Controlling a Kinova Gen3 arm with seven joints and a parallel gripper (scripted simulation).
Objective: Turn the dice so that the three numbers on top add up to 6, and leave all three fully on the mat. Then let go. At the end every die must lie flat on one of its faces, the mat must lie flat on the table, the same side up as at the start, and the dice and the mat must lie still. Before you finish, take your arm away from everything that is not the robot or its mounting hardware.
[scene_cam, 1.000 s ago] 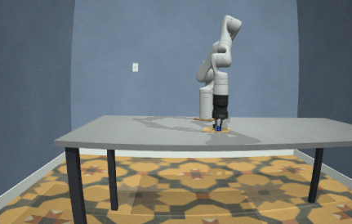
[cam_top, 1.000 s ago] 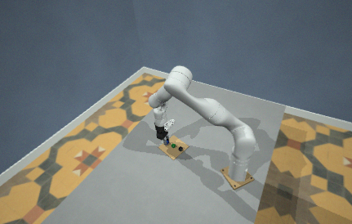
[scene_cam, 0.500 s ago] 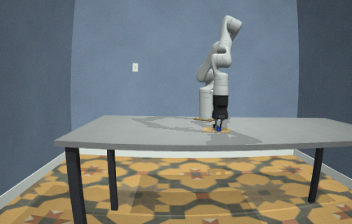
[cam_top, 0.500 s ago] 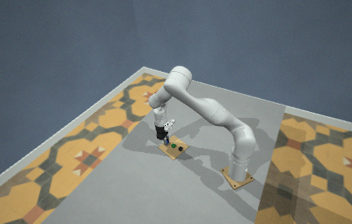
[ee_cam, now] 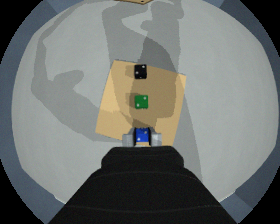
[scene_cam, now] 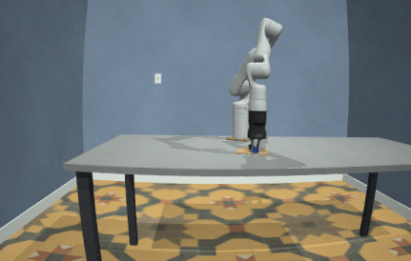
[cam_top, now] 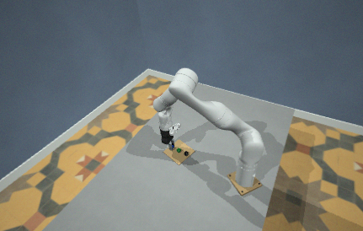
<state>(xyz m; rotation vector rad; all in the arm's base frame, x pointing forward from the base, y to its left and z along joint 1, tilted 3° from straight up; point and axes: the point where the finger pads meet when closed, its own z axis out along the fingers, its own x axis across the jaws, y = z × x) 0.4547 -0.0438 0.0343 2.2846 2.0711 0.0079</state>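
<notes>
My gripper is now 10 mm above the blue die. Also, from my hand: black die: 100 mm behind, 10 mm to the left, 10 mm below; then green die: 50 mm behind, 10 mm to the left, 10 mm below; then tan mat: 50 mm behind, 20 mm below.
</notes>
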